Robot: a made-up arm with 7 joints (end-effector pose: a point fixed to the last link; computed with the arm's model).
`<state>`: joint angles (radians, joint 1 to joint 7).
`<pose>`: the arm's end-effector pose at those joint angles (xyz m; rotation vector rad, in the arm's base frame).
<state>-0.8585 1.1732 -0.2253 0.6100 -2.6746 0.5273 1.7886</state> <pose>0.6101 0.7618 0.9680 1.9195 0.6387 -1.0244</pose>
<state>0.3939 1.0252 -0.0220 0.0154 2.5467 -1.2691 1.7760</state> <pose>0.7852 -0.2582 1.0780 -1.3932 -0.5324 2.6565</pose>
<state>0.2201 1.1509 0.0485 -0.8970 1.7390 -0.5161 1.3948</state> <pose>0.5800 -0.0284 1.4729 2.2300 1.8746 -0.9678</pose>
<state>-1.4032 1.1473 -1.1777 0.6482 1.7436 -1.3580 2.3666</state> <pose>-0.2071 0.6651 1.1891 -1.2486 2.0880 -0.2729</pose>
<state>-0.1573 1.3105 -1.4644 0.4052 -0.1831 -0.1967 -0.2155</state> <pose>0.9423 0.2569 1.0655 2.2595 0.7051 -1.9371</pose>
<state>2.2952 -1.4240 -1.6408 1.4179 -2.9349 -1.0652 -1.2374</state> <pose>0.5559 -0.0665 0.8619 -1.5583 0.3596 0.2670</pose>
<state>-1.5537 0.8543 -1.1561 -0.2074 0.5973 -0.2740 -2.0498</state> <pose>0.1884 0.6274 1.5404 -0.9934 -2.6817 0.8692</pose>
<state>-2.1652 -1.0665 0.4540 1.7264 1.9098 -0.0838 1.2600</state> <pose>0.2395 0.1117 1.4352 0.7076 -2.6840 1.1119</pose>
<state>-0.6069 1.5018 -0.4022 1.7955 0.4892 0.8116 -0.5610</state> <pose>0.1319 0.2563 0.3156 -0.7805 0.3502 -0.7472</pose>
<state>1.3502 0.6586 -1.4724 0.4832 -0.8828 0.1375 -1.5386</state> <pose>0.3588 -0.5560 1.5626 -1.9706 -1.3474 0.4682</pose>
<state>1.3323 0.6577 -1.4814 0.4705 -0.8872 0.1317 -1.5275</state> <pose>0.3611 -0.5511 1.5669 -1.9719 -1.3654 0.4576</pose>
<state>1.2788 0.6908 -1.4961 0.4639 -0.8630 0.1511 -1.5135</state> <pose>0.3946 -0.5499 1.5514 -1.9374 -1.4077 0.4931</pose>
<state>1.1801 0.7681 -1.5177 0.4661 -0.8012 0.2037 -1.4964</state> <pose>0.4708 -0.5448 1.5075 -1.8541 -1.4806 0.5927</pose>
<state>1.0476 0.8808 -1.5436 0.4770 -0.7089 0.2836 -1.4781</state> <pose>0.5812 -0.5171 1.4349 -1.7251 -1.5781 0.7503</pose>
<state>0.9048 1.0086 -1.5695 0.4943 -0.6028 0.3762 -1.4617</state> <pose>0.6984 -0.4553 1.3432 -1.5648 -1.6854 0.9399</pose>
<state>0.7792 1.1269 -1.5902 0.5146 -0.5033 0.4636 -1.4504</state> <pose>0.7911 -0.3720 1.2506 -1.4003 -1.7822 1.1229</pose>
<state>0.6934 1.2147 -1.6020 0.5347 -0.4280 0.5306 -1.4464</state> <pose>0.8454 -0.2981 1.1772 -1.2650 -1.8500 1.2636</pose>
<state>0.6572 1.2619 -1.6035 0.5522 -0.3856 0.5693 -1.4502</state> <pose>0.8672 -0.2583 1.1346 -1.1846 -1.8801 1.3441</pose>
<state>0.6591 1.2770 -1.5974 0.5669 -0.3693 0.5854 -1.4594</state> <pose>0.8707 -0.2510 1.1176 -1.1535 -1.8808 1.3767</pose>
